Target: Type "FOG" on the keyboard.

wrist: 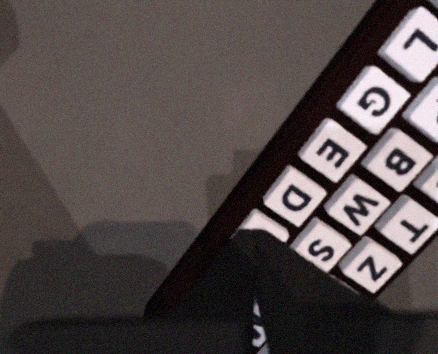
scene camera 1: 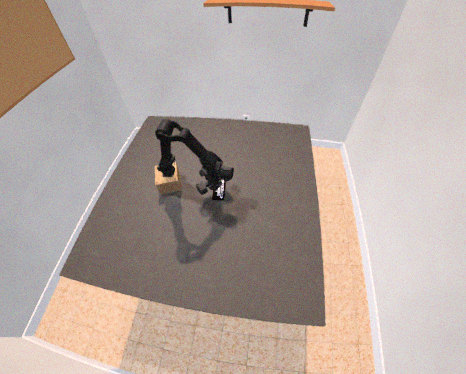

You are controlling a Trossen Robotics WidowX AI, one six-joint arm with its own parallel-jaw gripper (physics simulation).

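Frame: origin at the arm's base, x back, y right, z up, level; centimetres.
Where they show: gripper, fingertip midpoint: (wrist: 250, 241) (scene camera 1: 215, 190); arm's base, origin of the base link: (scene camera 1: 168, 171).
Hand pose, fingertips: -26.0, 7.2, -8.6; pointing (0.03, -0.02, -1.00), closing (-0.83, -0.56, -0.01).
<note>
Things, the pixels of their top centre, and the offset from my fingertips, as dx, dy, dz. Level surfaces: height alone.
- black keyboard, middle of its top: (wrist: 389, 173) (scene camera 1: 219, 184) -2.2, -4.2, +0.1
- white key, middle of its top: (wrist: 260, 240) -0.3, -0.2, +0.0
- G key, middle of its top: (wrist: 375, 101) -0.5, -5.7, +0.1
- D key, middle of its top: (wrist: 295, 198) -0.3, -2.0, +0.1
- E key, middle of its top: (wrist: 333, 152) -0.4, -3.8, +0.1
- S key, middle of its top: (wrist: 321, 250) -2.1, -1.0, +0.1
- W key, middle of its top: (wrist: 359, 208) -2.2, -2.8, +0.1
- Z key, middle of its top: (wrist: 372, 268) -4.0, -1.4, +0.1
- dark mat, its level: dz -1.7
The black keyboard (scene camera 1: 218, 197) (wrist: 285, 150) with white letter keys lies on the dark mat, slanted across the wrist view. My gripper (scene camera 1: 216, 185) (wrist: 250, 241) is shut and empty, pointing down at the keyboard's near end. Its dark tips cover most of a white key (wrist: 261, 225) beside D, whose letter is hidden. The G key (wrist: 374, 100) is in the same edge row, beyond the D key (wrist: 295, 196) and the E key (wrist: 332, 150). No O key shows in the wrist view. Whether the tips touch a key, I cannot tell.
The S key (wrist: 321, 248), W key (wrist: 357, 205) and Z key (wrist: 371, 265) lie right of the tips. The arm stands on a wooden block (scene camera 1: 168, 183) on the dark mat (scene camera 1: 270, 260). An orange shelf (scene camera 1: 270, 4) hangs on the back wall.
</note>
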